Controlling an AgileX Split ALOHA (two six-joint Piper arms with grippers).
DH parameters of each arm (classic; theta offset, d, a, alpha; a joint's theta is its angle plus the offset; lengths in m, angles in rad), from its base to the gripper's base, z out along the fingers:
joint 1: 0 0.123 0 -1.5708
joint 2: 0.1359 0 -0.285 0
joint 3: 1.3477 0 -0.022 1.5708
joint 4: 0 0.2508 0 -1.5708
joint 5: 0 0 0.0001 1.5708
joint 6: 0 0.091 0 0
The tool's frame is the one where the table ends.
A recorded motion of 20 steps. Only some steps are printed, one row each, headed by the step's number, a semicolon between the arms.
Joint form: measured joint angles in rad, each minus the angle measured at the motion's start. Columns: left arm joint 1, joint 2, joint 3, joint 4, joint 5, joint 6; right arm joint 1, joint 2, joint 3, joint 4, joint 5, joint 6.
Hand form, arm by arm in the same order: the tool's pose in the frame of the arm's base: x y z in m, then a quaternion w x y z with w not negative. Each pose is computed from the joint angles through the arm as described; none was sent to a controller.
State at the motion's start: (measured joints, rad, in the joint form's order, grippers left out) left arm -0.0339 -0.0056 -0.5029 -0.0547 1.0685 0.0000; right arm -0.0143 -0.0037 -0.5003 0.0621 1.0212 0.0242
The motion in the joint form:
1: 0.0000 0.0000 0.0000 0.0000 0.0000 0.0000; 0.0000 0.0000 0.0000 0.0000 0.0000 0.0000
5: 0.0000 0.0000 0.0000 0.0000 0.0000 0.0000; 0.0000 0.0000 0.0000 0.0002 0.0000 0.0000
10: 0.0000 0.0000 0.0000 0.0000 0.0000 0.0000; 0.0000 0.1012 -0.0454 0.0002 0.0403 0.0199
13: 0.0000 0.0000 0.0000 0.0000 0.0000 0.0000; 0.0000 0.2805 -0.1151 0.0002 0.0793 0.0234
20: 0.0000 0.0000 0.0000 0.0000 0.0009 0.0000; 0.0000 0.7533 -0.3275 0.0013 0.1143 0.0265
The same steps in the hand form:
1: -0.0066 -0.0041 0.2775 0.52110 0.01573 0.85259 -0.03616; -0.0039 0.0049 0.2807 0.53955 0.01555 0.84114 0.03371
5: -0.0066 -0.0041 0.2775 0.52110 0.01573 0.85259 -0.03616; -0.0039 0.0049 0.2807 0.53954 0.01555 0.84114 0.03381
10: -0.0066 -0.0041 0.2775 0.52110 0.01573 0.85259 -0.03616; 0.0058 0.0049 0.2901 0.49815 0.02488 0.86587 0.03857
13: -0.0066 -0.0041 0.2775 0.52110 0.01573 0.85259 -0.03616; 0.0293 0.0046 0.3042 0.43242 0.02857 0.90041 0.03834
20: -0.0066 -0.0041 0.2775 0.52071 0.01575 0.85282 -0.03615; 0.1148 0.0036 0.3317 0.29508 0.03529 0.95411 0.03678

